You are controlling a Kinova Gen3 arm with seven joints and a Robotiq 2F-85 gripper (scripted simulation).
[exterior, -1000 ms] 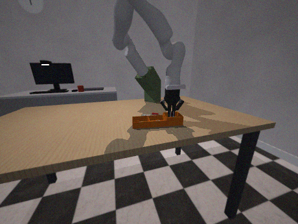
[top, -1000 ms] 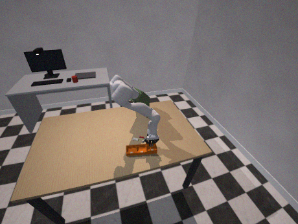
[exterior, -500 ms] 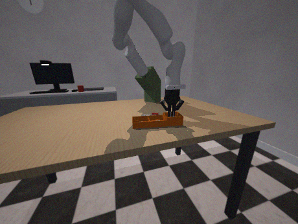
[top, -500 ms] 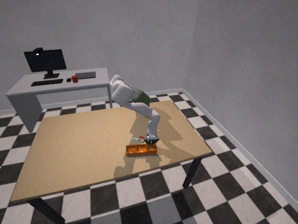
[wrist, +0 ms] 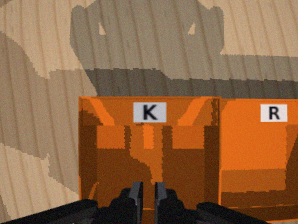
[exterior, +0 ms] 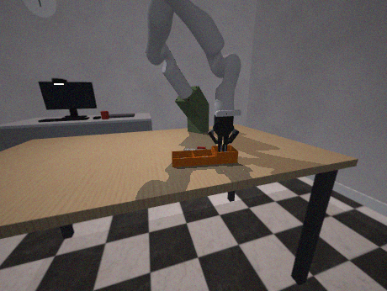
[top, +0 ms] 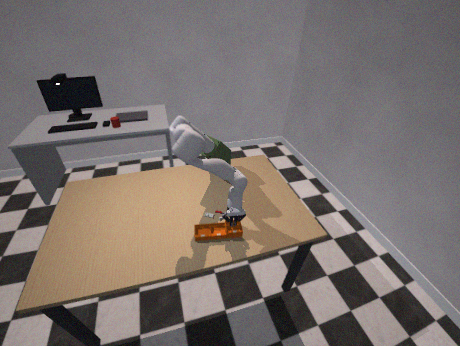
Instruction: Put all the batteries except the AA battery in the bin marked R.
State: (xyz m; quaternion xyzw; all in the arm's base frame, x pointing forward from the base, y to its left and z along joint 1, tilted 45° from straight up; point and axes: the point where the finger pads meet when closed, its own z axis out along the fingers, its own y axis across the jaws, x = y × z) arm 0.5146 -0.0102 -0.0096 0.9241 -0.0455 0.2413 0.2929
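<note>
The thin red battery is 140 mm behind my hand, 40 mm to the right of it and 30 mm below it. Also, from my hand: grey hex nut: 80 mm behind, 40 mm to the left, 30 mm below; then orange bin row: 10 mm ahead, 90 mm to the right, 10 mm below; then grey bolt: 80 mm behind, 40 mm to the right, 30 mm below.
</note>
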